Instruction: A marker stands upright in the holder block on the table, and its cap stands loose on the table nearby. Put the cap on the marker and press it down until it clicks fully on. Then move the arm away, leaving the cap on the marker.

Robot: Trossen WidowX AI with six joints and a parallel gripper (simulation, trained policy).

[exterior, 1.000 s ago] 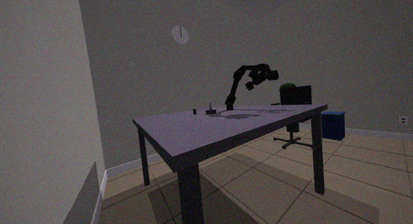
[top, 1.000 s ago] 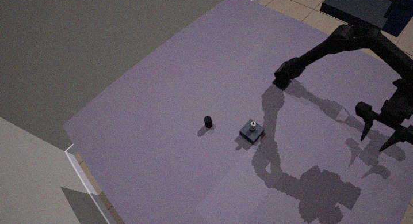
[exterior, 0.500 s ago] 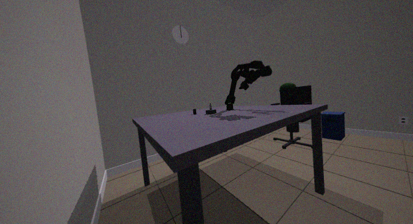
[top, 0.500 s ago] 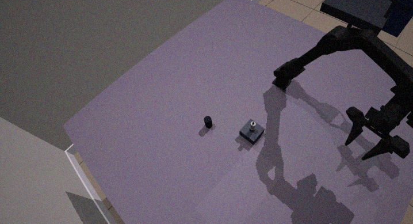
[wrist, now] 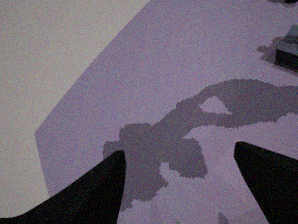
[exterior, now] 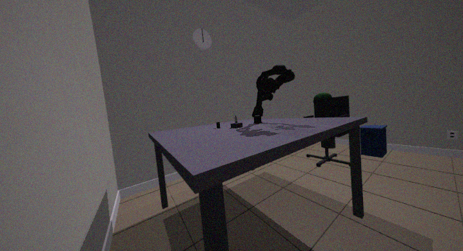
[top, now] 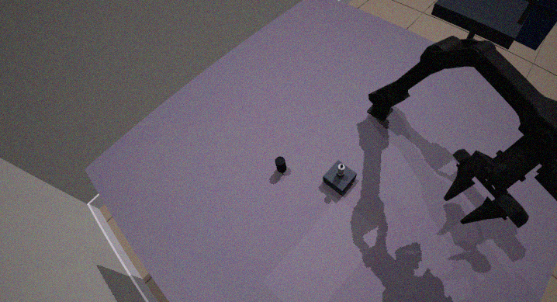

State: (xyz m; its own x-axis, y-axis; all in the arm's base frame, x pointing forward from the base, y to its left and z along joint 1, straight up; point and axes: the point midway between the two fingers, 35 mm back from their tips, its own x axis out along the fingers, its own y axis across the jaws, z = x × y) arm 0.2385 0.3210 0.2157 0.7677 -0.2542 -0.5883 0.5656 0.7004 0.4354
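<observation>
Now: gripper tip 100 mm short of the dark cap, 420 mm to the left of it and 170 mm above it. The rest, counted from my gripper tip: grey holder block 20 mm ahead, 270 mm to the right, 180 mm below.
</observation>
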